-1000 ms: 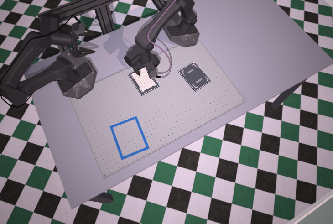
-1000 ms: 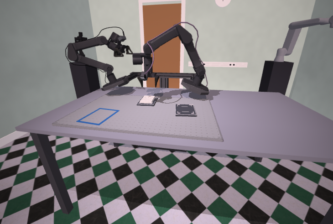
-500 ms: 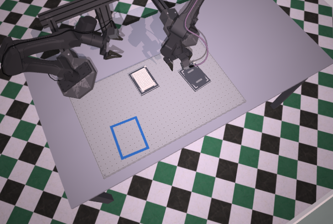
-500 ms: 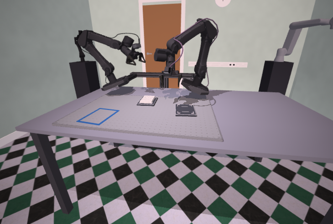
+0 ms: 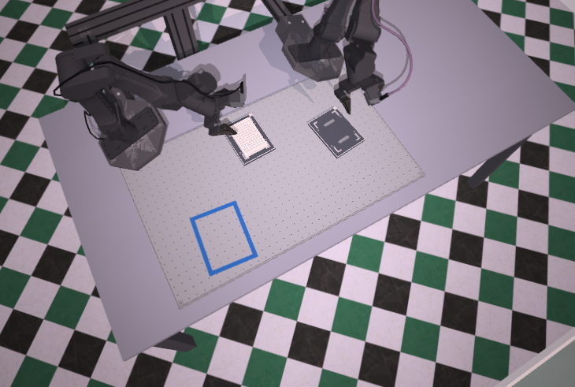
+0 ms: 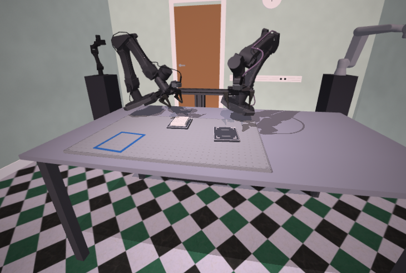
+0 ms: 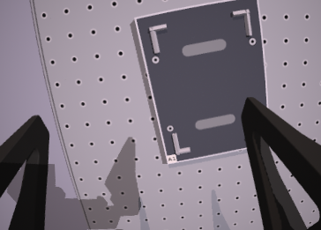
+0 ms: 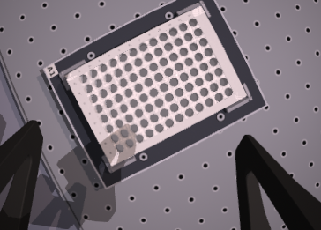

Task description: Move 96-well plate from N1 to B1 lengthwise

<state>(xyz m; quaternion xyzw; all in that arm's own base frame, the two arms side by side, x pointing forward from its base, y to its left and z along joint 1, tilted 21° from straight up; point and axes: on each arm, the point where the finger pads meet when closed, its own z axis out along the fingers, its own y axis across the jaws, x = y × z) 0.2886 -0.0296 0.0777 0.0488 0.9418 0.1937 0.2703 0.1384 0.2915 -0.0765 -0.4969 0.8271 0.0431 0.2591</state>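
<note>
Now: right hand 20 mm short of the white 96-well plate, 30 mm to the right of it and 100 mm above it.
</note>
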